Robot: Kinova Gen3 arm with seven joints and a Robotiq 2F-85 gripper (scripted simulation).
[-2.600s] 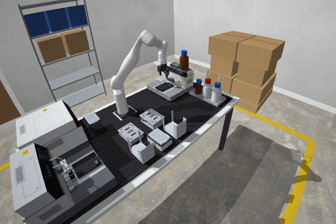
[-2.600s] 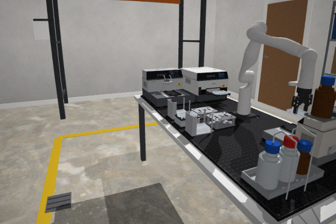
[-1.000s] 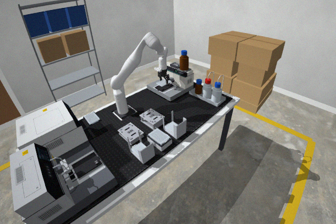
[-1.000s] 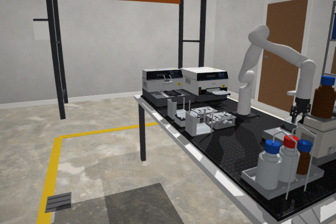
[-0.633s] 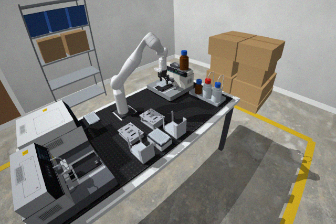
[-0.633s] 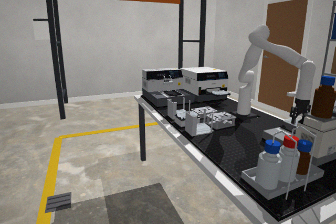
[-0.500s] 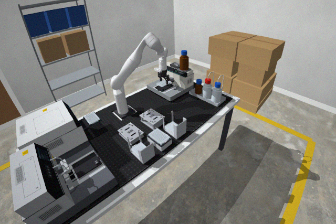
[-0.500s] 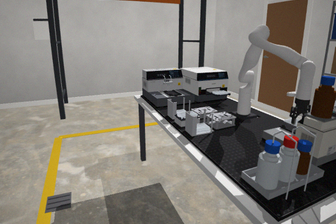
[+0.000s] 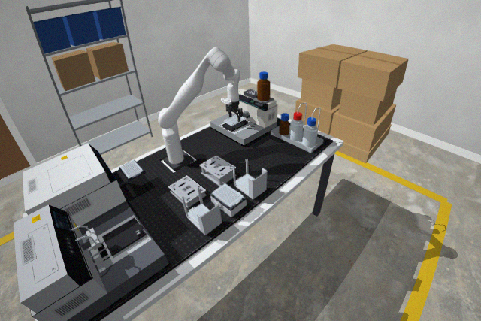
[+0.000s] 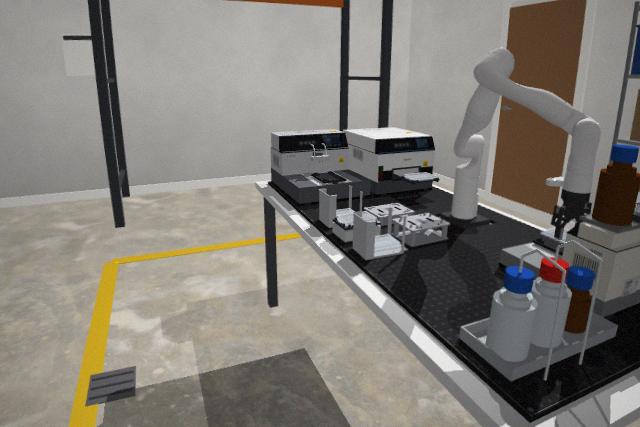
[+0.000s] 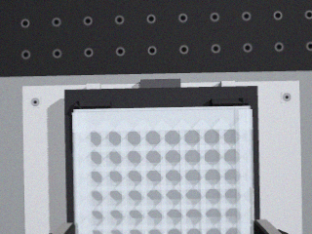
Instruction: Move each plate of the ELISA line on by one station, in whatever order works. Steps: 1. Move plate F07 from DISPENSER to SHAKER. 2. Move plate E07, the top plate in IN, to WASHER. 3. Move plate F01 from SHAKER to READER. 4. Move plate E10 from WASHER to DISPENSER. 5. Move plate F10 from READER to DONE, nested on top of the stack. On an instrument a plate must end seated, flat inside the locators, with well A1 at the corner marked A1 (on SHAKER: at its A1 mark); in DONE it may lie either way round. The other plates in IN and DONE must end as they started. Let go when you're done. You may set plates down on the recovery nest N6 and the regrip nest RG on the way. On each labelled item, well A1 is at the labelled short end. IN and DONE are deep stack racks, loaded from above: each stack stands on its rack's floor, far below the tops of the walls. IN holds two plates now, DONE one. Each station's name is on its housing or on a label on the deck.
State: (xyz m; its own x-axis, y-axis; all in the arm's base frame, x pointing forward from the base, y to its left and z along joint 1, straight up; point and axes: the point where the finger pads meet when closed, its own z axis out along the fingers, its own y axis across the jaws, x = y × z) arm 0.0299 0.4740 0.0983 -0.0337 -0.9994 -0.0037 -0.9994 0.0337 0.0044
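Right now the dispenser stage is 4 cm below my hand. Round my hand: dispenser deck: 8 cm below, 1 cm to the left; brown bottle: 18 cm above, 17 cm to the left, 11 cm ahead; dispenser: 18 cm to the left, 1 cm below, 1 cm ahead.
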